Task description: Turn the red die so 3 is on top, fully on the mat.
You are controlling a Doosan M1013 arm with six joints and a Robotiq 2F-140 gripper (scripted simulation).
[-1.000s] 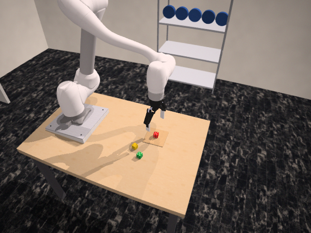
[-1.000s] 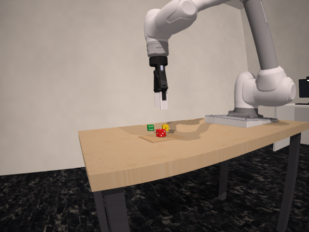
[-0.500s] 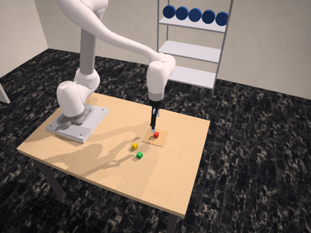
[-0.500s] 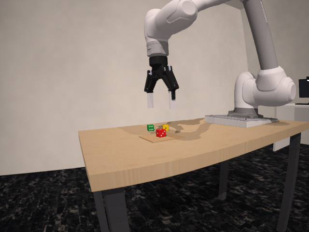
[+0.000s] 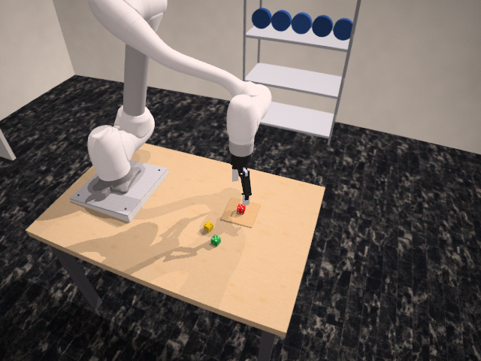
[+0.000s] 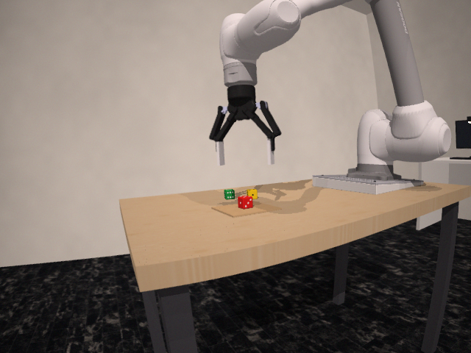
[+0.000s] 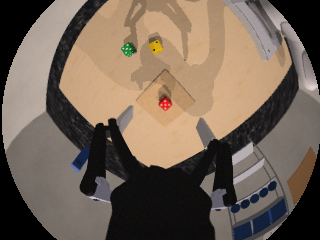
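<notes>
Right now my hand is 110 mm above the red die. Also, from my hand: mat 130 mm below, 10 mm ahead; then green die 180 mm to the right, 110 mm below, 70 mm behind; then yellow die 120 mm to the right, 110 mm below, 110 mm behind.
</notes>
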